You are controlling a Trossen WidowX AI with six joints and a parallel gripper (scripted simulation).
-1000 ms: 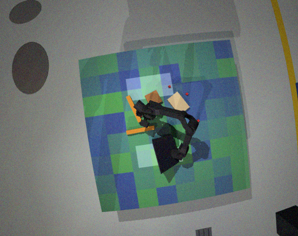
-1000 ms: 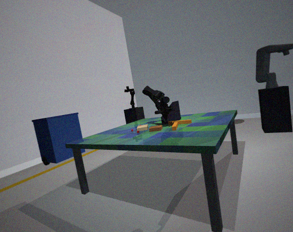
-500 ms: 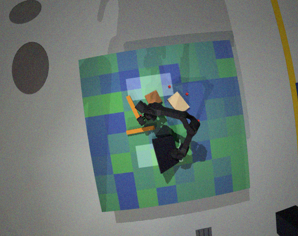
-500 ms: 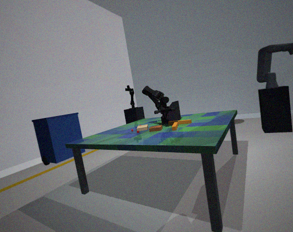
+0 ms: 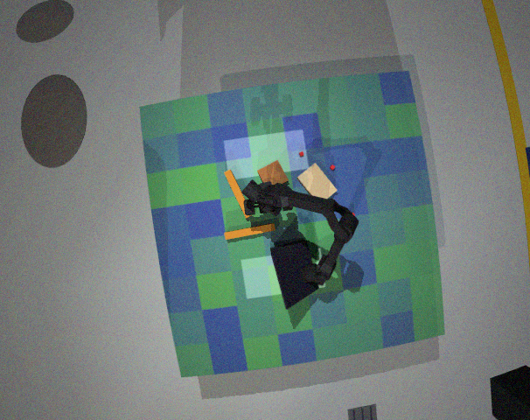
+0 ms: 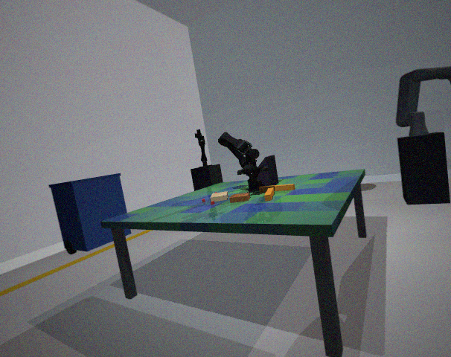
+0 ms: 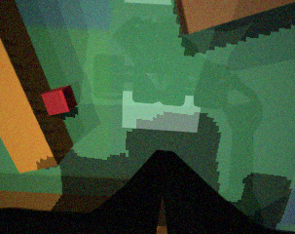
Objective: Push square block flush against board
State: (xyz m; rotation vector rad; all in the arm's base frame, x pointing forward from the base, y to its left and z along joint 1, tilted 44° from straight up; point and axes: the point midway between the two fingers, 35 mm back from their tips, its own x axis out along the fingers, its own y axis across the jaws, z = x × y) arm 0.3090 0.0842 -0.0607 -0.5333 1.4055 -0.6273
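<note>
Right now the tan block is 23 cm to the right of my gripper tip, 5 cm below it and 5 cm ahead of it. From my gripper tip the other things lie so: brown square block (12 cm ahead, 5 cm to the right, 5 cm below).
</note>
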